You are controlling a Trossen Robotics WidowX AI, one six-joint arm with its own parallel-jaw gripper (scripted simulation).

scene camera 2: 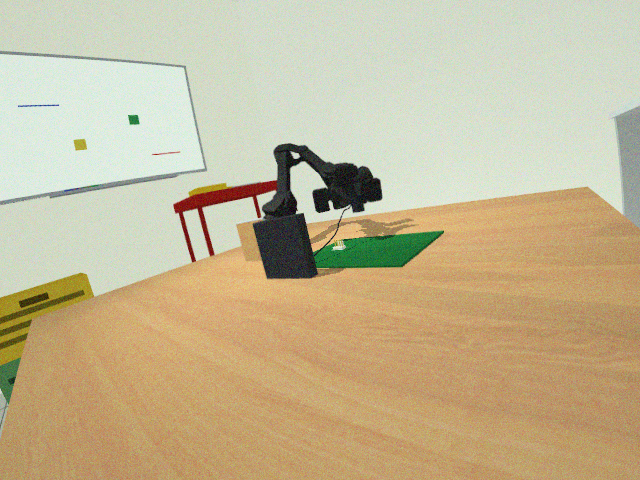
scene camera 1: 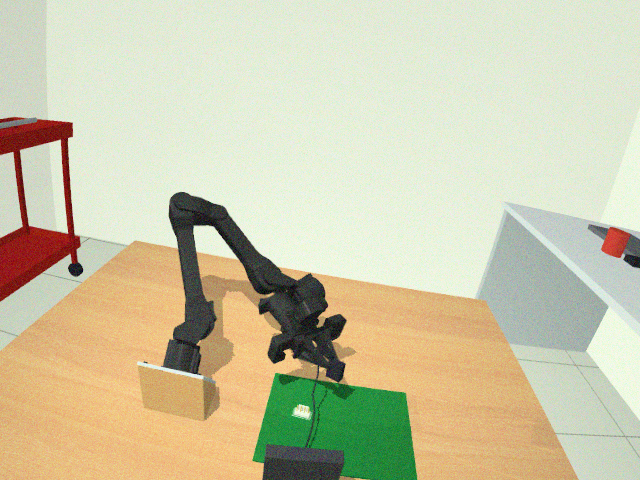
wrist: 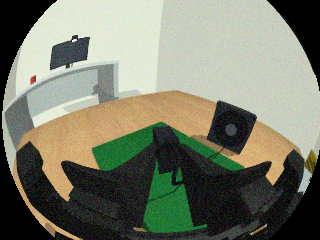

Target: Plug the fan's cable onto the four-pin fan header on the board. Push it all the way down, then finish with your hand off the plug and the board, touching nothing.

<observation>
my gripper: scene camera 2; scene camera 1; wrist 167, 147
same spot on my gripper: point(scene camera 1: 303, 348) = point(scene camera 2: 339, 199)
same spot on green board: point(wrist: 167, 205) = point(scene camera 1: 314, 397)
</observation>
